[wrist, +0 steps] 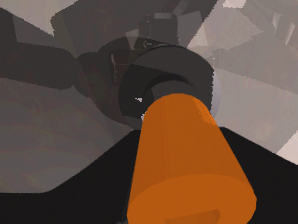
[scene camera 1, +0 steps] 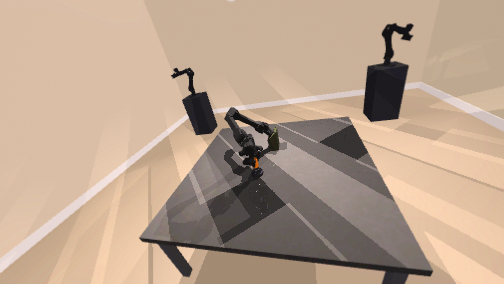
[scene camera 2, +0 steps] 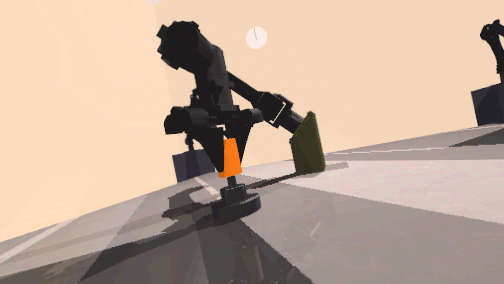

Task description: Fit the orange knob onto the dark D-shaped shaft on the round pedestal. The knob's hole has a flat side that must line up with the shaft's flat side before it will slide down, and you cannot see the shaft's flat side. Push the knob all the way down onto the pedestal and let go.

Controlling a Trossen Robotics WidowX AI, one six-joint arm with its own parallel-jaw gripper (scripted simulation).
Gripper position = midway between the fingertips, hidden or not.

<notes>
The gripper [scene camera 2: 229, 169] carries an orange knob [wrist: 183, 161].
The gripper also shows in the wrist view [wrist: 178, 135].
</notes>
